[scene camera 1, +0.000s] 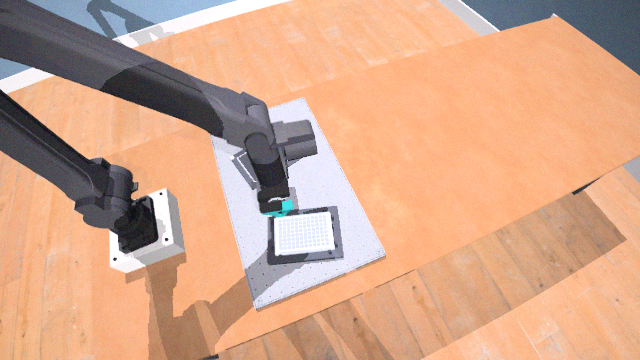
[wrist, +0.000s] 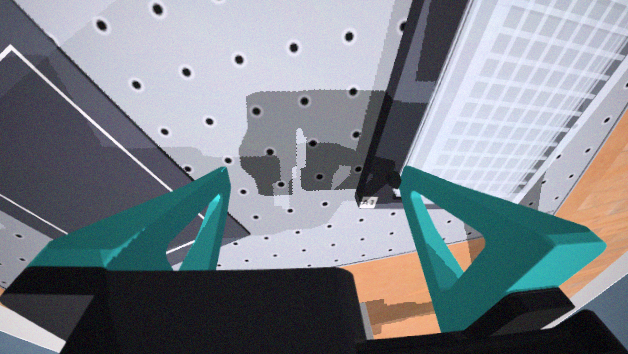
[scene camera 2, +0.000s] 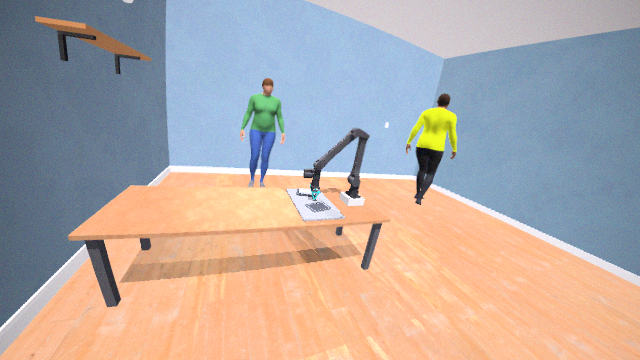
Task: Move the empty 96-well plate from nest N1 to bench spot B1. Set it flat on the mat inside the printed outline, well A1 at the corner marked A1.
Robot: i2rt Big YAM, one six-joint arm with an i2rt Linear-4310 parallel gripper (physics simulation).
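Pixels of known places: gripper, fingertip midpoint: (scene camera 1: pixel 279 198) (wrist: pixel 317 175) (scene camera 2: pixel 313 196); arm's base at its link origin: (scene camera 1: pixel 138 224) (scene camera 2: pixel 352 195).
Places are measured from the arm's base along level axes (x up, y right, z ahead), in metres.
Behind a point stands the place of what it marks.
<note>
The white 96-well plate (scene camera 1: pixel 304 233) {x -0.026, y 0.167, z 0.346 m} (wrist: pixel 530 90) {x -0.023, y 0.165, z 0.351 m} sits in the dark frame of the nest (scene camera 1: pixel 338 227) {x -0.034, y 0.183, z 0.421 m} (wrist: pixel 395 90) {x -0.035, y 0.105, z 0.360 m}. A small A1 label (wrist: pixel 368 202) {x -0.034, y 0.088, z 0.291 m} is on the nest's corner in the wrist view. The dark mat (scene camera 1: pixel 243 170) {x -0.044, y -0.066, z 0.266 m} (wrist: pixel 65 160) {x -0.044, y -0.074, z 0.363 m} with a white printed outline lies on the other side of the perforated board; the arm partly hides it in scene camera 1. My gripper (scene camera 1: pixel 278 212) (scene camera 2: pixel 315 197) {x -0.029, y 0.060, z 0.325 m} (wrist: pixel 317 175) {x -0.029, y 0.060, z 0.325 m} is open with nothing between its teal fingers. It is above the board between mat and nest, its right finger over the plate's near edge in the wrist view. The mat's corner mark cannot be made out.
The light grey perforated board (scene camera 1: pixel 350 215) {x -0.046, y 0.164, z 0.461 m} (scene camera 2: pixel 327 216) {x -0.046, y -0.228, z 0.334 m} (wrist: pixel 300 65) {x -0.046, y 0.065, z 0.378 m} lies on the wooden table (scene camera 1: pixel 450 125) {x -0.059, y 0.035, z 0.848 m} (scene camera 2: pixel 200 210) {x -0.059, y -0.043, z 1.107 m}. The arm's white base (scene camera 1: pixel 175 227) {x -0.022, y 0.031, z 0.075 m} (scene camera 2: pixel 352 201) {x -0.020, y -0.073, z 0.043 m} stands beside the board. A person in green (scene camera 2: pixel 264 112) and a person in yellow (scene camera 2: pixel 436 129) are beyond the table.
</note>
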